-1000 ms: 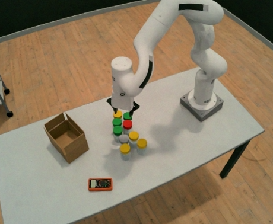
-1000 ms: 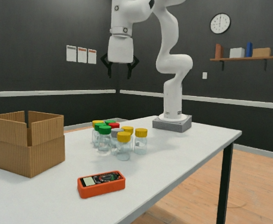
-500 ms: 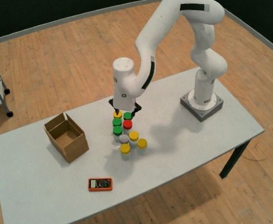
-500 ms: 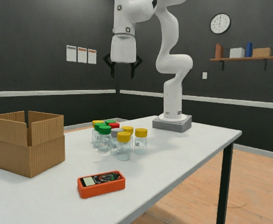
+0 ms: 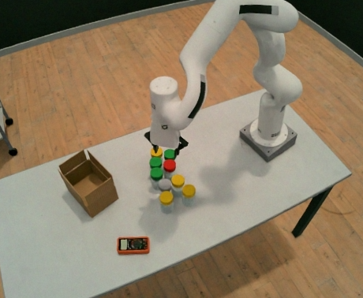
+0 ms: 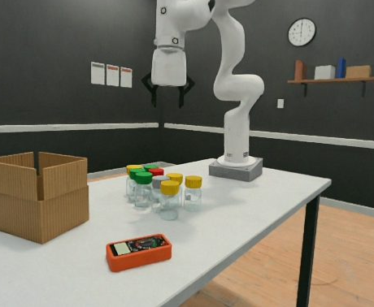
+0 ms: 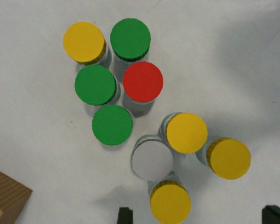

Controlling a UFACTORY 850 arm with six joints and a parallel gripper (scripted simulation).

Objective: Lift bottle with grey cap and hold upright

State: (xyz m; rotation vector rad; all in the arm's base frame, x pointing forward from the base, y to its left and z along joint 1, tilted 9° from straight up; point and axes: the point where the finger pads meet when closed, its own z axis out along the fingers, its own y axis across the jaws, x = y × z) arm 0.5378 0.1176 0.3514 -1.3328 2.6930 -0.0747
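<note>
My gripper is now 10 mm short of the grey-capped bottle, 10 mm to the left of it and 290 mm above it. Also, from my hand: red-capped bottle 40 mm behind, 100 mm to the right, 290 mm below; then orange multimeter 220 mm ahead, 170 mm to the left, 320 mm below.
</note>
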